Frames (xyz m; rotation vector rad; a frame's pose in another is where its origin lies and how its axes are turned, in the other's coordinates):
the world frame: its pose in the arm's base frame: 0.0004 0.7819 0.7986 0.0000 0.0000 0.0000
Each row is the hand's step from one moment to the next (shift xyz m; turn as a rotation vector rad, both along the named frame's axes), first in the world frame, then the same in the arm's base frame.
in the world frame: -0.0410 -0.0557 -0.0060 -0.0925 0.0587 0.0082
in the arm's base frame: -0.0410 -0.0557 -0.0060 -0.0925 0.0587 0.0082
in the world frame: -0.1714 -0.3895 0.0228 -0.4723 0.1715 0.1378
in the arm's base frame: -0.1714 -0.3895 0.0228 -0.4723 0.1715 0.1378
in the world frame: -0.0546 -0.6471 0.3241 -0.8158 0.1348 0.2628
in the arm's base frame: -0.0546 -0.6471 0.3241 -0.8158 0.1348 0.2628
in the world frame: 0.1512 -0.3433 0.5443 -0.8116 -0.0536 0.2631
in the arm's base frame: 0.1512 -0.3433 0.5443 -0.8116 -0.0536 0.2631
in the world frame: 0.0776 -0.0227 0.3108 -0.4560 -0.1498 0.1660
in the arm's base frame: 0.0776 -0.0227 0.3108 -0.4560 -0.1498 0.1660
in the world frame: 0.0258 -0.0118 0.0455 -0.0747 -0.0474 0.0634
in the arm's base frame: 0.0258 -0.0118 0.0455 -0.0747 -0.0474 0.0634
